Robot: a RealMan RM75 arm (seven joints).
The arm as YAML. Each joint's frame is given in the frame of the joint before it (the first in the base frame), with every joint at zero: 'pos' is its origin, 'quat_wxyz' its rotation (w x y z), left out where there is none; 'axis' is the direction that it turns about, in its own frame. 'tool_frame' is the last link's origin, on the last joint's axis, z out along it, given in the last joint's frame.
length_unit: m
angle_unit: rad
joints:
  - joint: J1
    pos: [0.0, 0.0, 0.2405]
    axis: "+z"
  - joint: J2
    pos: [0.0, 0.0, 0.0]
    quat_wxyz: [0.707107, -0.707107, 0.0, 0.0]
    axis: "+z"
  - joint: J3
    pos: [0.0, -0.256, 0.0]
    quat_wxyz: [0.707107, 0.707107, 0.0, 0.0]
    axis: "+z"
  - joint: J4
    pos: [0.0, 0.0, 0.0]
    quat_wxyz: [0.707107, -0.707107, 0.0, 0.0]
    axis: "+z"
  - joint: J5
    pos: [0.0, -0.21, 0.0]
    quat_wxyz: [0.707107, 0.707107, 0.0, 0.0]
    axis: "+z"
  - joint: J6
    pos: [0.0, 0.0, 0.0]
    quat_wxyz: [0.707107, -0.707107, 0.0, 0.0]
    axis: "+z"
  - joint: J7
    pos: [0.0, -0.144, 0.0]
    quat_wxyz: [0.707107, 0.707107, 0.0, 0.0]
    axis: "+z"
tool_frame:
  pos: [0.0, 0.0, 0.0]
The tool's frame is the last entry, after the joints.
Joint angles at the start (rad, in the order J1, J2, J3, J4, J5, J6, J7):
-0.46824 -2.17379 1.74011 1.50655 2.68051 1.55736 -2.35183
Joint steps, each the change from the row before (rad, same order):
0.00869 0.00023 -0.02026 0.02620 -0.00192 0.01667 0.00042
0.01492 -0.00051 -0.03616 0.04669 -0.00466 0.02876 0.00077
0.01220 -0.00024 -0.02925 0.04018 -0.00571 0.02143 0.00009
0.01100 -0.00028 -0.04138 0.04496 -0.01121 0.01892 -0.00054
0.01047 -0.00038 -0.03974 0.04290 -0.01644 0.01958 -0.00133
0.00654 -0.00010 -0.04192 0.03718 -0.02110 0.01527 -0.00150
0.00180 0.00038 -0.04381 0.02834 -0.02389 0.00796 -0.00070
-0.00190 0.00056 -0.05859 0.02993 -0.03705 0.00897 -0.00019
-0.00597 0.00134 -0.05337 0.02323 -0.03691 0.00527 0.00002
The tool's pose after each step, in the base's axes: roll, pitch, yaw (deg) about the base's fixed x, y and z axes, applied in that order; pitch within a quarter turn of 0, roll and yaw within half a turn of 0; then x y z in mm. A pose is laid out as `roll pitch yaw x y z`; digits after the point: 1 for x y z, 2 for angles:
-164.99 26.28 16.77 -156.7 292.5 -59.5
-163.95 24.75 17.85 -154.5 292.8 -48.9
-163.02 23.35 18.58 -152.2 292.9 -39.8
-161.67 21.16 19.50 -149.1 294.4 -28.4
-160.65 18.97 20.25 -146.1 294.8 -17.6
-159.72 16.57 20.86 -142.9 295.9 -7.1
-158.79 14.01 21.32 -139.8 298.1 2.9
-157.90 10.59 21.67 -135.4 301.0 15.3
-157.17 7.42 21.64 -130.8 304.1 26.4

